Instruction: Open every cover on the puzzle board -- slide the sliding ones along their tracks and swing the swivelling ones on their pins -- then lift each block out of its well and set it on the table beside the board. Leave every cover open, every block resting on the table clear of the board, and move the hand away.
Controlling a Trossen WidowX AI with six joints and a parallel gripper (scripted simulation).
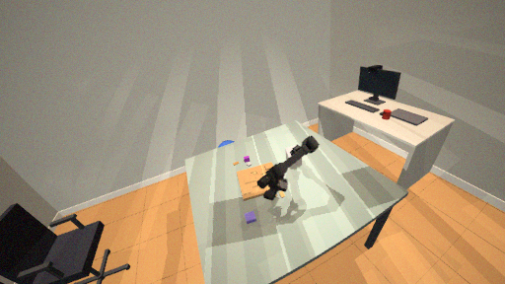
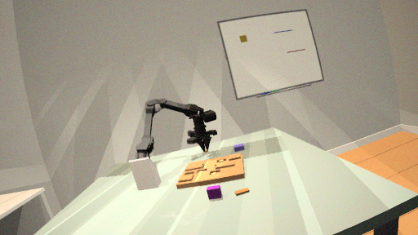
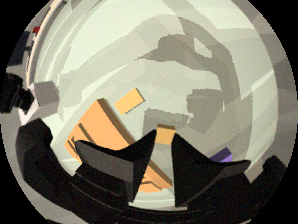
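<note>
Right now my gripper tip is 6 cm past the small yellow piece, 2 cm to the left of it and 5 cm above it. Also, from my gripper tip: wooden puzzle board: 1 cm behind, 24 cm to the right, 3 cm below; then violet block: 20 cm ahead, 2 cm to the left, 4 cm below.
</note>
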